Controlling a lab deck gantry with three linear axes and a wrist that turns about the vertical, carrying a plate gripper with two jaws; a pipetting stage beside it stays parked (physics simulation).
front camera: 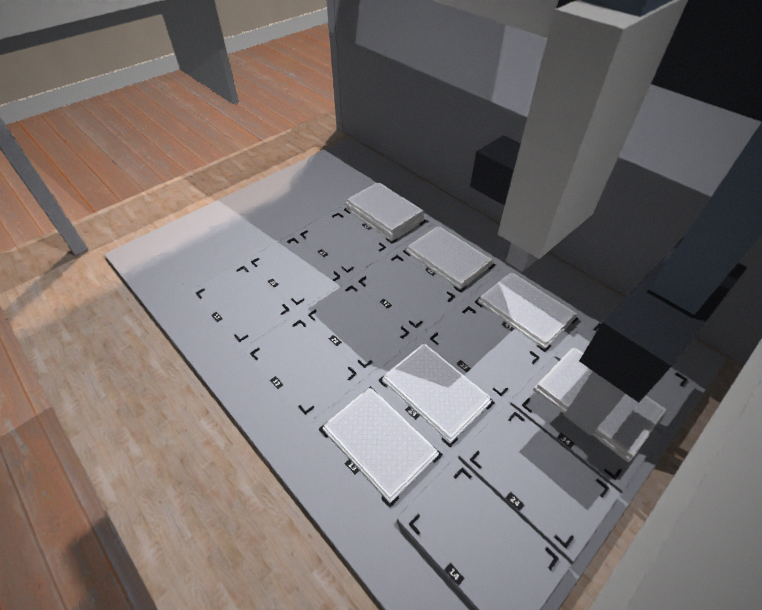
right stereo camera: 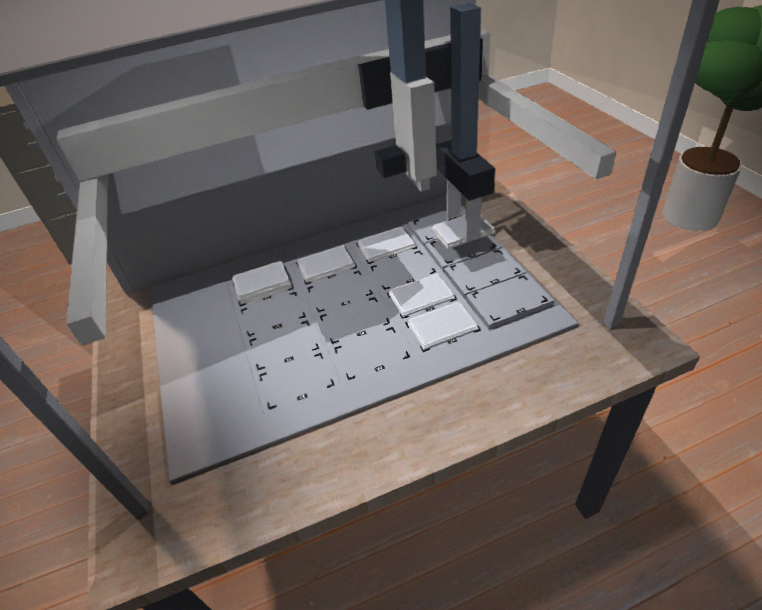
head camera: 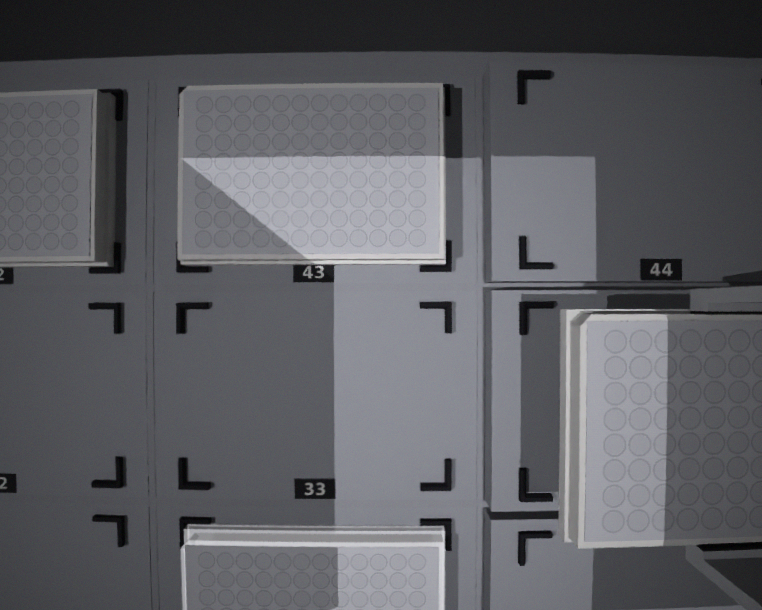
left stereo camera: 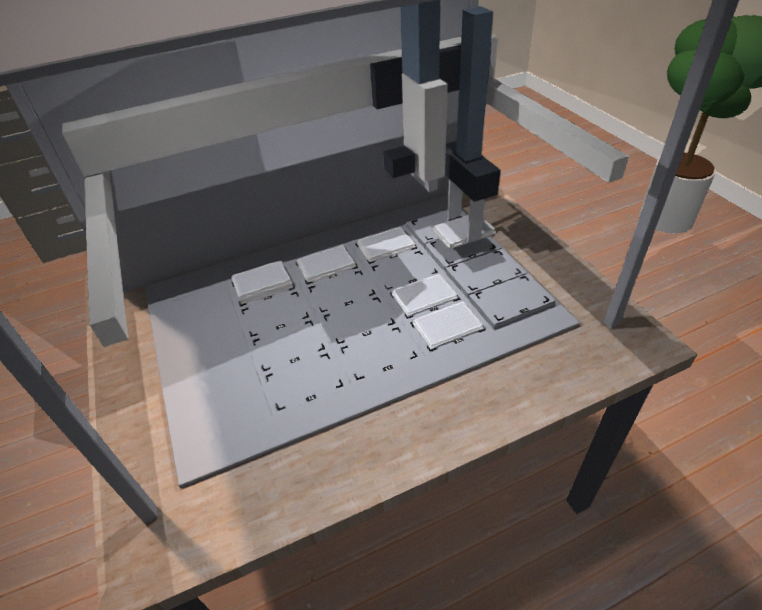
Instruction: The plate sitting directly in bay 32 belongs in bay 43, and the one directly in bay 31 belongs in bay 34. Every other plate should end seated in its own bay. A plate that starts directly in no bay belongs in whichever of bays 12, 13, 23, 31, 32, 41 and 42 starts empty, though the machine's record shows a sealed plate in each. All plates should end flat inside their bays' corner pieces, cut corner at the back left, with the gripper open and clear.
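Frame: origin at the robot's base, x ahead, y left, z up, level; centimetres.
Seen in the pictures: gripper, between the fingertips: (front camera: 598, 399) (right stereo camera: 463, 229) (head camera: 735, 424) (left stereo camera: 463, 229); robot's base, origin of its link: (front camera: 198, 293) (right stereo camera: 270, 407) (left stereo camera: 279, 408).
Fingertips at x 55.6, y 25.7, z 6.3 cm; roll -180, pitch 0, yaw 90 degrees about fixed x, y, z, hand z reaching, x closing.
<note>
Offsets run from my fingertips to a thing's top centre. "pt": to the spot under its first point.
My gripper (left stereo camera: 465, 230) (right stereo camera: 463, 227) is shut on a white plate {dx +0.0, dy +0.0, dz +0.7 cm} (front camera: 559, 381) (head camera: 667, 438) (left stereo camera: 446, 234) (right stereo camera: 446, 233) and holds it level above bay 34 {pt dx -0.1, dy -4.7, dz -4.8 cm} (front camera: 564, 440), cut corner at the back left. Plates sit in bay 42 {pt dx -32.5, dy +10.4, dz -4.9 cm} (front camera: 449, 254) (head camera: 44, 178) and bay 43 {pt dx -16.2, dy +10.7, dz -4.9 cm} (front camera: 528, 305) (head camera: 311, 171). The block in bay 41 {pt dx -47.8, dy +10.0, dz -3.6 cm} (front camera: 387, 209) (left stereo camera: 261, 278) is taller, like two stacked plates. Bays 31 {pt dx -49.2, dy -4.7, dz -6.3 cm} (front camera: 322, 253) and 32 {pt dx -32.7, dy -4.8, dz -6.3 cm} (front camera: 385, 304) hold no plate. Plates also sit in bay 23 {pt dx -15.7, dy -11.1, dz -4.9 cm} (front camera: 438, 391) (head camera: 311, 575) and bay 13 {pt dx -15.8, dy -21.7, dz -4.9 cm} (front camera: 381, 442). In the front view the jaws are hard to make out.
The pipetting stage (front camera: 559, 139) (left stereo camera: 424, 133) (right stereo camera: 413, 130) hangs left of the gripper, above the deck's back. Bays 12 {pt dx -32.8, dy -26.0, dz -6.3 cm} (front camera: 276, 382), 22 (front camera: 334, 340), 33 (front camera: 463, 364) (head camera: 314, 488), 24 (front camera: 514, 501) and 14 {pt dx -0.1, dy -26.0, dz -4.8 cm} (front camera: 453, 573) show no plate. Raised ledges edge the right column.
</note>
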